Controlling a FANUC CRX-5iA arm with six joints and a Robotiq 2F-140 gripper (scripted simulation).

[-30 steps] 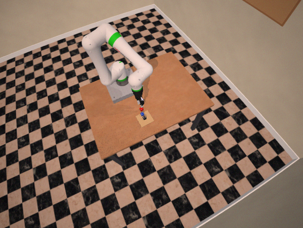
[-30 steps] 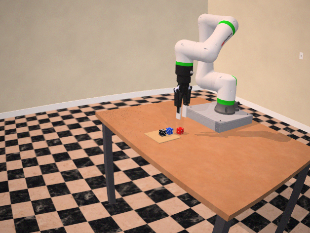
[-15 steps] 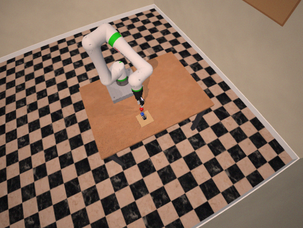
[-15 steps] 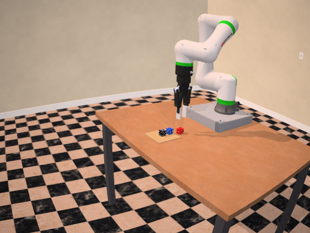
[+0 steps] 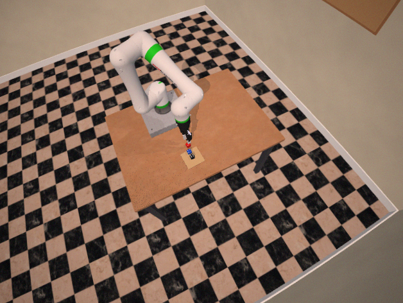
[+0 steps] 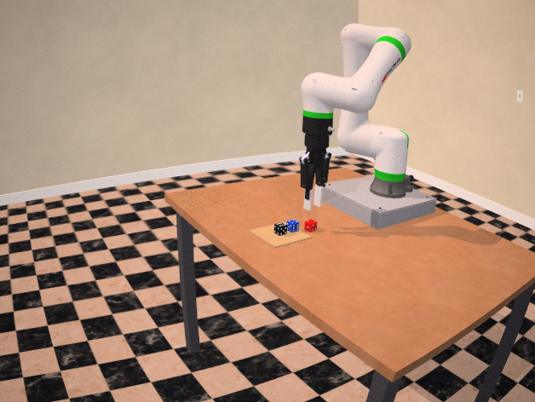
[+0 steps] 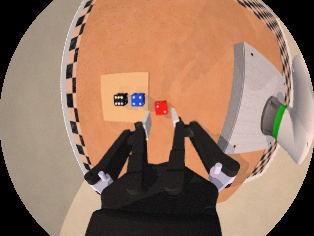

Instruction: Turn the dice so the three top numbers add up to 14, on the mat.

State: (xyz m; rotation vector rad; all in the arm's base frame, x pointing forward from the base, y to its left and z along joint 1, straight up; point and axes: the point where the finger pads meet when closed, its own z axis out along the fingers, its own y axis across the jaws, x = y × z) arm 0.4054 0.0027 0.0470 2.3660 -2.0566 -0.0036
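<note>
Now: hand 9 cm above the red die. From my hand the other things lie so: blue die 9 cm below, 6 cm ahead, 2 cm to the right; then tan mat 11 cm below, 10 cm ahead, 2 cm to the right; then black die 10 cm ahead, 9 cm below, 2 cm to the right.
</note>
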